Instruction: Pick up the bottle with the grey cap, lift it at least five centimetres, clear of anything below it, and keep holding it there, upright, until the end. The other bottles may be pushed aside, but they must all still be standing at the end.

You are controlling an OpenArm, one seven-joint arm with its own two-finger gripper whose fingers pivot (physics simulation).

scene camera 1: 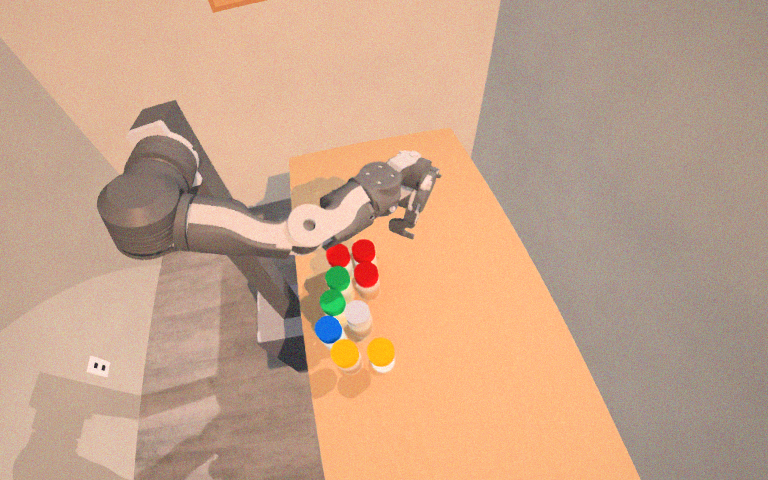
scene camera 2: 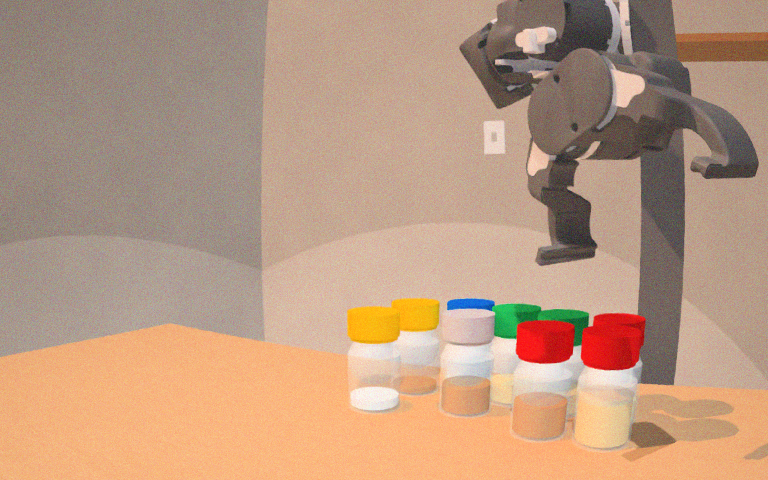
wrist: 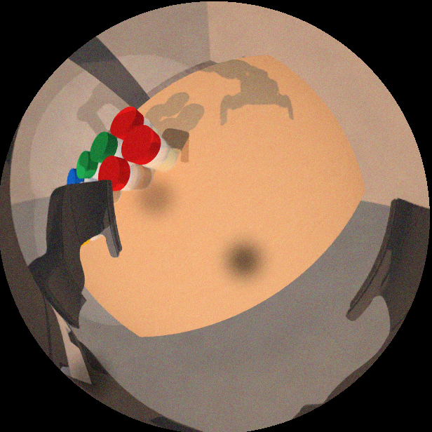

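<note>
The bottle with the grey cap (scene camera 1: 357,315) (scene camera 2: 467,326) stands upright on the table, among the other bottles. Green-capped (scene camera 1: 332,302) (scene camera 2: 515,320) and blue-capped (scene camera 1: 328,329) (scene camera 2: 470,304) bottles stand close beside it. My gripper (scene camera 1: 424,203) (scene camera 2: 631,210) (wrist: 212,243) is wide open and empty. It hangs above the table, higher than the caps, beyond the red-capped end of the group and apart from the grey-capped bottle. In the wrist view one finger covers part of the group, and the grey cap cannot be made out there.
Three red-capped bottles (scene camera 1: 363,250) (scene camera 2: 610,346) (wrist: 141,145) stand between my gripper and the grey-capped bottle. Two yellow-capped bottles (scene camera 1: 381,352) (scene camera 2: 373,324) stand at the opposite end. All visible bottles are upright on the table (scene camera 1: 464,339) (scene camera 2: 169,407) (wrist: 260,175).
</note>
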